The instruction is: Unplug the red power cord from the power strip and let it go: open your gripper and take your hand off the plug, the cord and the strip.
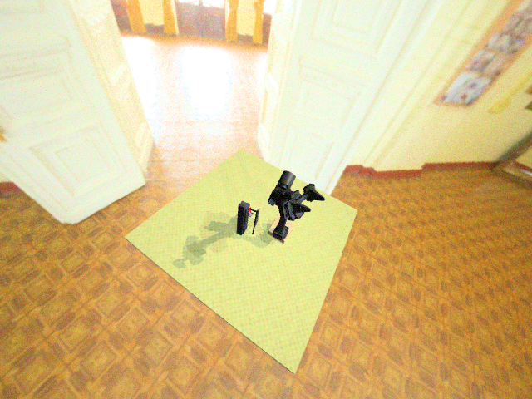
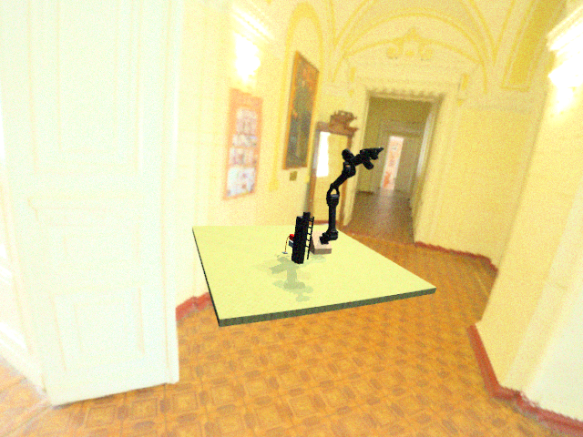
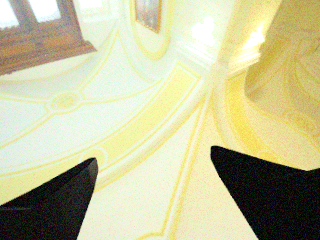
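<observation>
The red plug lies 39 cm ahead of my gripper tip, 21 cm to the right of it and 63 cm below it.
</observation>
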